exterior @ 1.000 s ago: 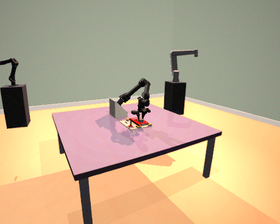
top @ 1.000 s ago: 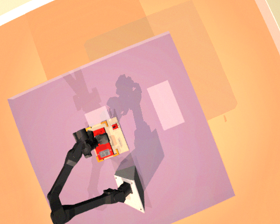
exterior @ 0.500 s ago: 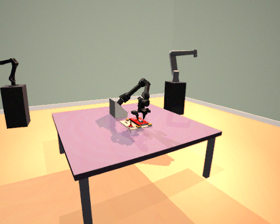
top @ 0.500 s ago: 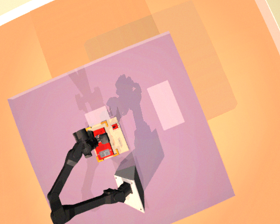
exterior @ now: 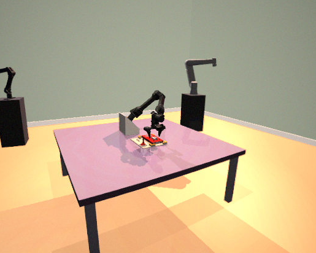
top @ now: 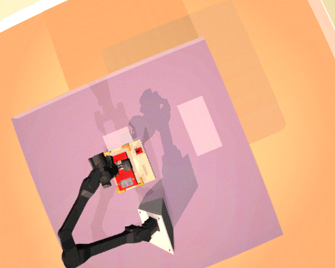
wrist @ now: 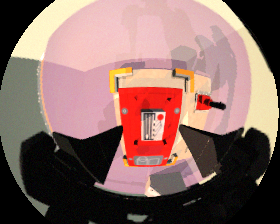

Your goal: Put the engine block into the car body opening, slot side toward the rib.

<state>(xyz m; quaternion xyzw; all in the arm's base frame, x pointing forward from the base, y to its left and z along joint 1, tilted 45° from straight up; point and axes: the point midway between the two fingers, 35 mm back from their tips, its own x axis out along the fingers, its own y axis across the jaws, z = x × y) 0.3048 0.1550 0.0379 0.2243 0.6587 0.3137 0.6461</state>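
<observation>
My gripper tip is now 2 cm above the engine block.
</observation>
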